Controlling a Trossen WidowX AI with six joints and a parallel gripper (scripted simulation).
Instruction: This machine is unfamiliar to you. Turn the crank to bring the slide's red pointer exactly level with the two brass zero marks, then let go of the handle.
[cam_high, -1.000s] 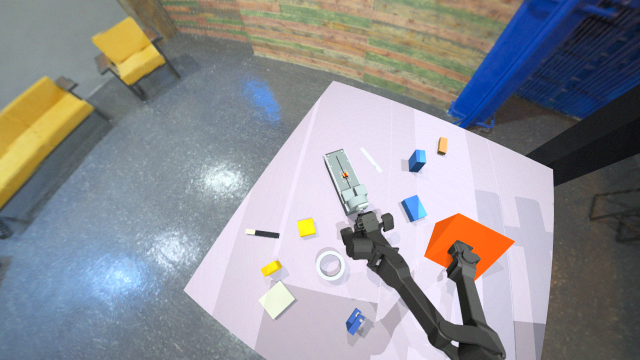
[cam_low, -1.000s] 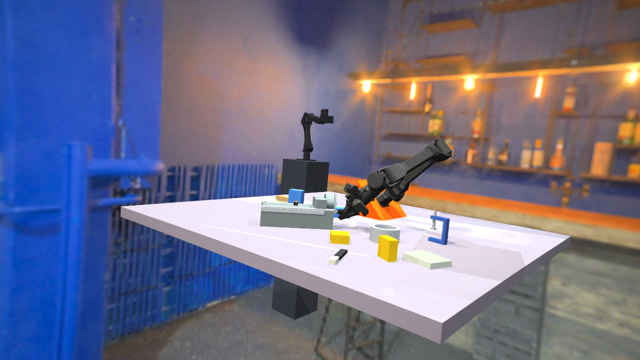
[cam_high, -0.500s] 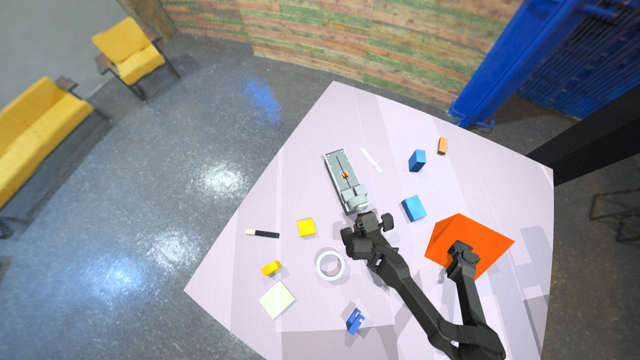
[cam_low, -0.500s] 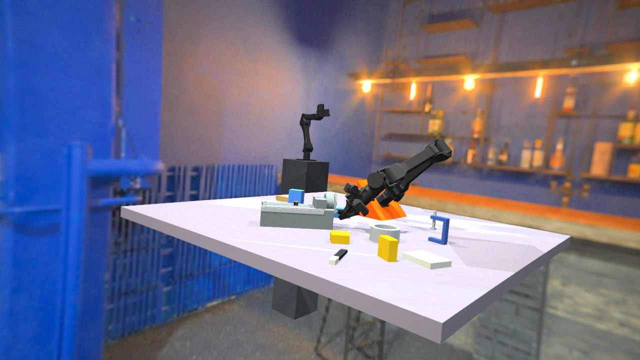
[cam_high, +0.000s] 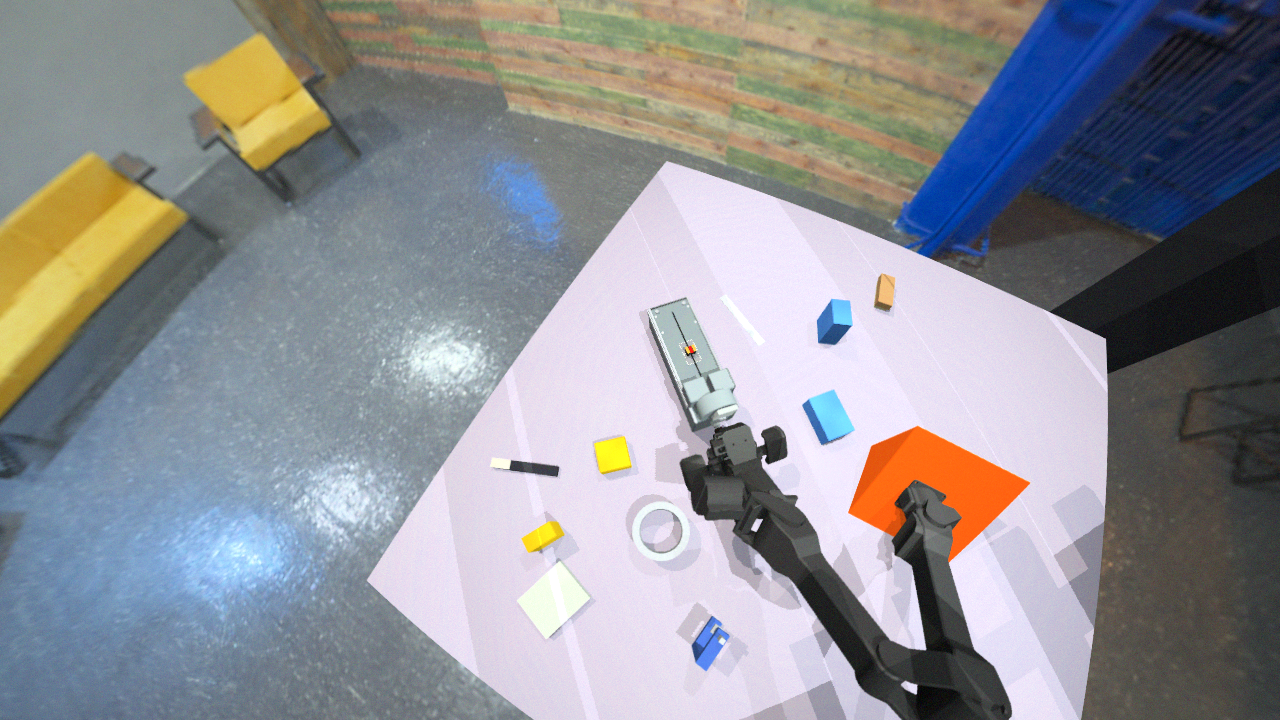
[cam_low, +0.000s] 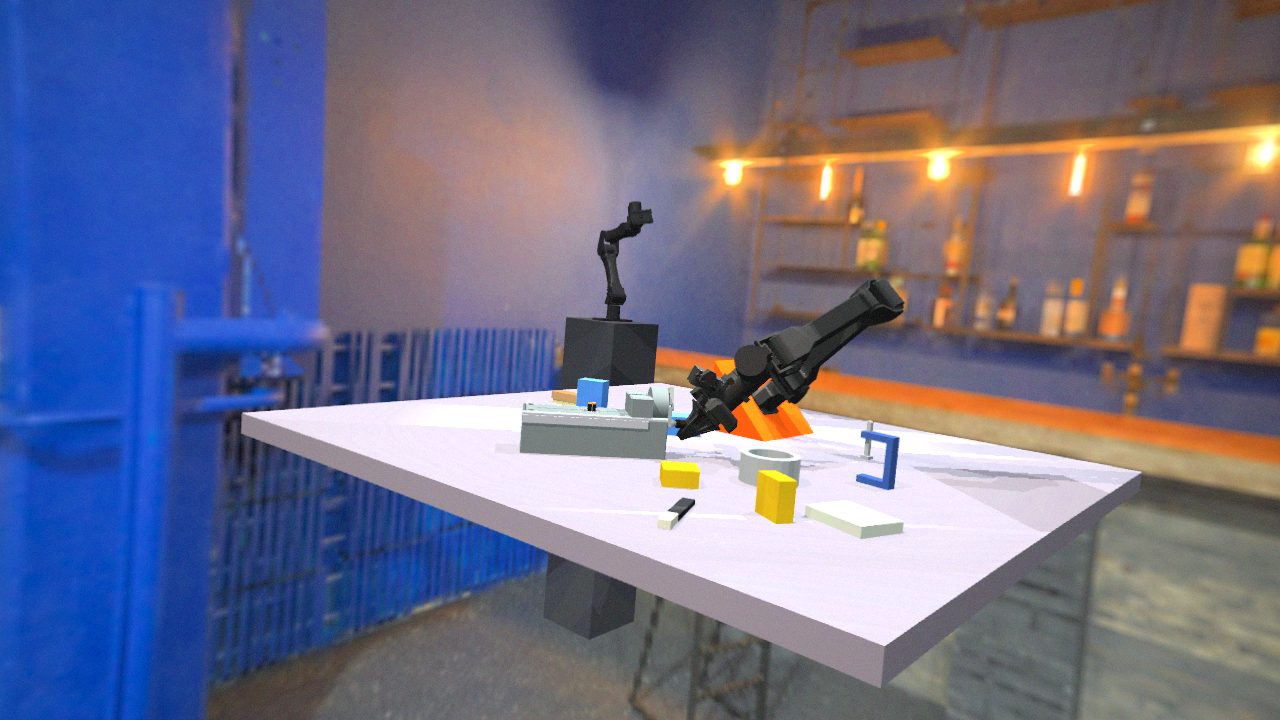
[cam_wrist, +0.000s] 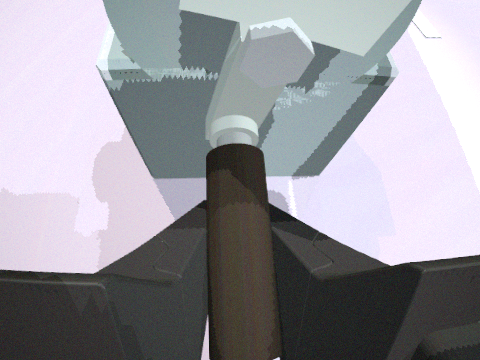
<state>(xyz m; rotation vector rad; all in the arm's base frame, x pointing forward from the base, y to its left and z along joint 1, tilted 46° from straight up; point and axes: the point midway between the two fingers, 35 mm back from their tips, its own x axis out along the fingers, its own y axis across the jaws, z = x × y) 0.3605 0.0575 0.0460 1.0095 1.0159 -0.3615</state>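
The brown crank handle is 30 mm above my gripper tip, 10 mm to the left of it and 10 mm behind it. From my gripper tip the other things lie so: metal strip (280 mm to the right, 70 mm ahead, 30 mm below); then blue clamp (320 mm to the left, 150 mm behind, 20 mm above); then red pointer (120 mm ahead, 110 mm to the right, 50 mm above).
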